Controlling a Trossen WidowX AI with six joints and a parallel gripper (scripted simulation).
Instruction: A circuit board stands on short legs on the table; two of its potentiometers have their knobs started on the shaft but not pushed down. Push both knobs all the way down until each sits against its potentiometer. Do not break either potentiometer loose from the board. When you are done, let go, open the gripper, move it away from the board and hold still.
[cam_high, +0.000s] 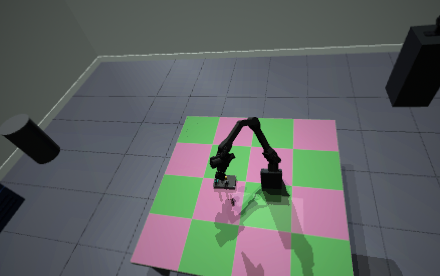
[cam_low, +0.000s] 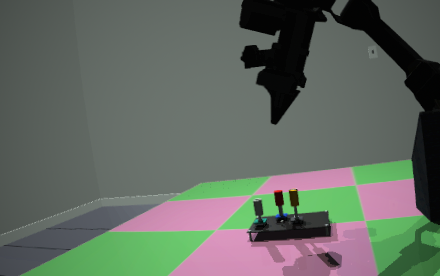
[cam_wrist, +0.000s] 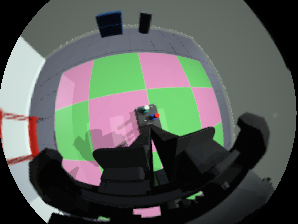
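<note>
Right now my gripper tip is 10 mm past the yellow knob, 30 mm to the left of it and 150 mm above it.
</note>
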